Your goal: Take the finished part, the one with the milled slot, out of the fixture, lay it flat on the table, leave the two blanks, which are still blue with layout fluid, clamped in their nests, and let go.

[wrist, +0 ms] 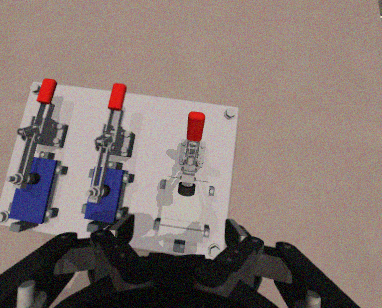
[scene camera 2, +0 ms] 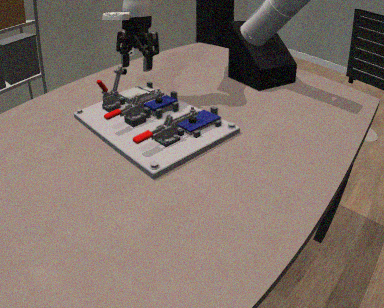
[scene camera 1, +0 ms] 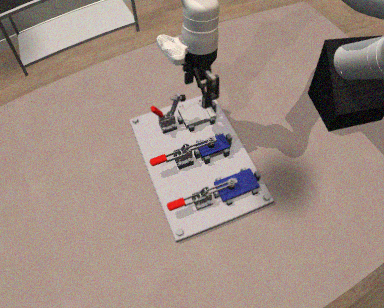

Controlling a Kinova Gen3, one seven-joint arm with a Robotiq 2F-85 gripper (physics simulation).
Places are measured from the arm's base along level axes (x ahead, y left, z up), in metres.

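Pixels of known places: gripper, fingertip midpoint: (wrist: 179, 226) (scene camera 2: 135, 68) (scene camera 1: 197, 94); arm's base, link origin: (scene camera 2: 252, 35) (scene camera 1: 348, 62).
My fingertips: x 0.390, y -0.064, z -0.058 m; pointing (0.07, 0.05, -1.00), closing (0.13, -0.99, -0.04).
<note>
Ahead of a thing's pixels: the offset from my fingertips to its middle. "*": to the spot under its first point. Level surfaces: height alone.
The finished part @[0.002 m ahead, 0.001 m right, 0.072 m down] (scene camera 1: 194, 116) (wrist: 181, 207), pale grey, lies in the end nest of the white fixture plate @[0.045 m ahead, 0.111 m left, 0.093 m down] (scene camera 1: 220, 212) (scene camera 2: 190, 145) (wrist: 150, 120); in scene view 2 it is mostly hidden. Its toggle clamp @[* 0.083 m ahead, 0.010 m left, 0.046 m down] (scene camera 1: 167, 121) (scene camera 2: 111, 101) (wrist: 191, 155) is swung open, arm raised. A blue blank @[0.002 m ahead, 0.109 m left, 0.069 m down] (scene camera 1: 220, 144) (scene camera 2: 167, 103) (wrist: 117, 206) in the middle nest and another blue blank @[0.013 m back, 0.218 m left, 0.074 m down] (scene camera 1: 246, 184) (scene camera 2: 206, 120) (wrist: 44, 195) in the far nest sit under lowered clamp arms. My gripper (scene camera 1: 199, 93) (scene camera 2: 136, 66) (wrist: 179, 226) is open and empty, above the outer end of the finished part.
The raised clamp arm (scene camera 1: 175, 104) (scene camera 2: 117, 79) stands close beside the gripper. Two red handles @[0.131 m ahead, 0.115 m left, 0.044 m down] (scene camera 1: 158, 160) @[0.126 m ahead, 0.225 m left, 0.054 m down] (scene camera 1: 176, 204) belong to the closed clamps. The robot's black base (scene camera 1: 345, 102) (scene camera 2: 262, 67) stands on the table @[0.100 m down] (scene camera 1: 90, 225) (scene camera 2: 100, 225). A shelf unit (scene camera 1: 20, 57) is behind the table.
</note>
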